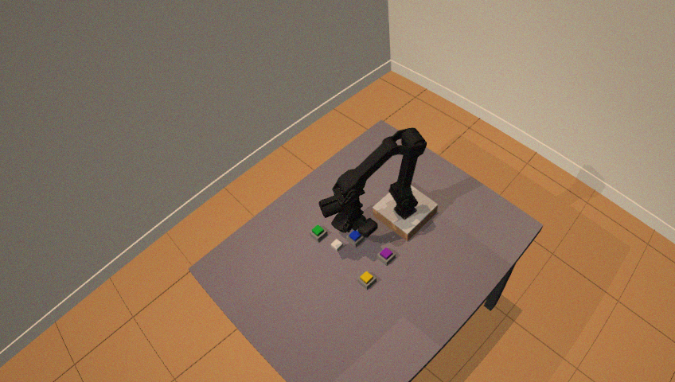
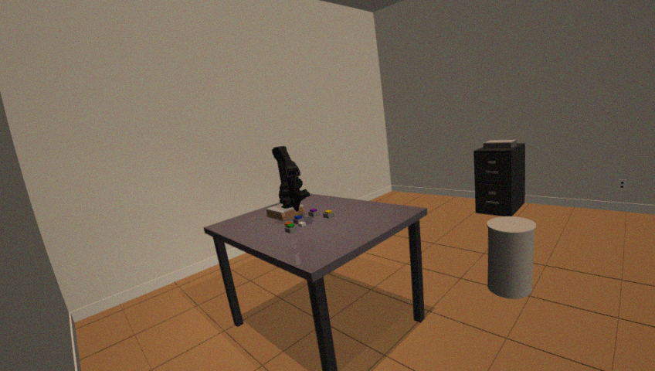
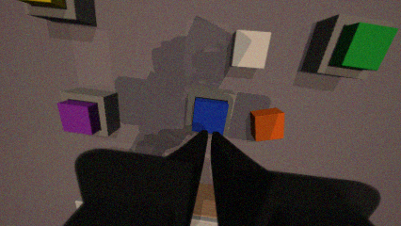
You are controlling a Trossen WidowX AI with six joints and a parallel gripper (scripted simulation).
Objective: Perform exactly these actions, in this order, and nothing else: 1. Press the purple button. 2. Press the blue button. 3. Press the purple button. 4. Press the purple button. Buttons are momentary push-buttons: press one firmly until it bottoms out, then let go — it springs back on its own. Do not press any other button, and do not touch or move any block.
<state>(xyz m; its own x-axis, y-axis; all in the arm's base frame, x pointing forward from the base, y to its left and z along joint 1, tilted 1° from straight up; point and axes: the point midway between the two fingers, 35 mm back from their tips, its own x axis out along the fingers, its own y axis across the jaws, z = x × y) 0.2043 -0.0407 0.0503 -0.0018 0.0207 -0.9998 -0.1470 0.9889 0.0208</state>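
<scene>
My gripper tip is 40 mm above the blue button. The rest, counted from my gripper tip: orange block: 70 mm to the right, 60 mm below; then purple button: 40 mm behind, 130 mm to the left, 40 mm below; then white block: 70 mm ahead, 20 mm to the right, 60 mm below.
</scene>
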